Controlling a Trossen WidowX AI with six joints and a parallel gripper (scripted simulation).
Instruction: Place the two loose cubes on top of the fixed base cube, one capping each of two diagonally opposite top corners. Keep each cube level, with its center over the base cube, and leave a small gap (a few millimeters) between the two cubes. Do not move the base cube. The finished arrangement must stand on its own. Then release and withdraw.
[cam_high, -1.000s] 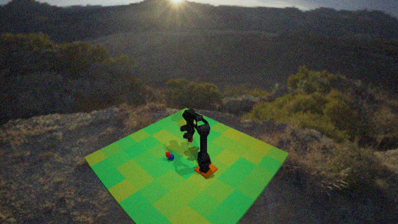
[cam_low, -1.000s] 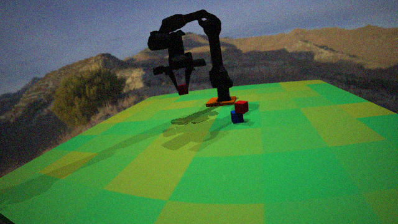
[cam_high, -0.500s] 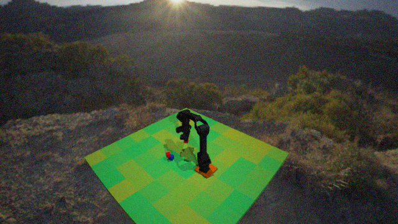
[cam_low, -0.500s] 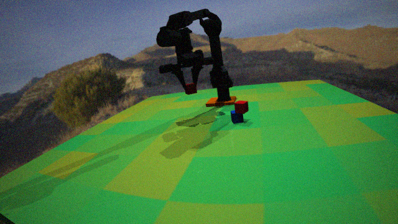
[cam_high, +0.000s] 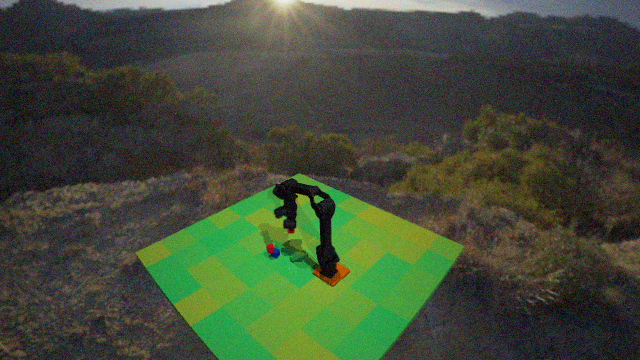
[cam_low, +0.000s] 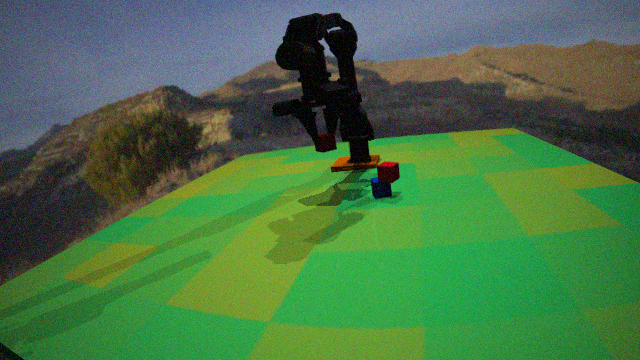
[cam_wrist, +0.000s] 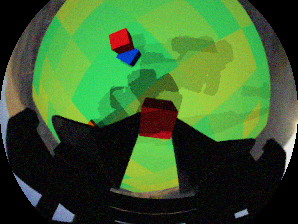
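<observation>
Right now the blue cube is 10 cm to the left of my gripper tip, 10 cm below it and 3 cm ahead of it.
</observation>
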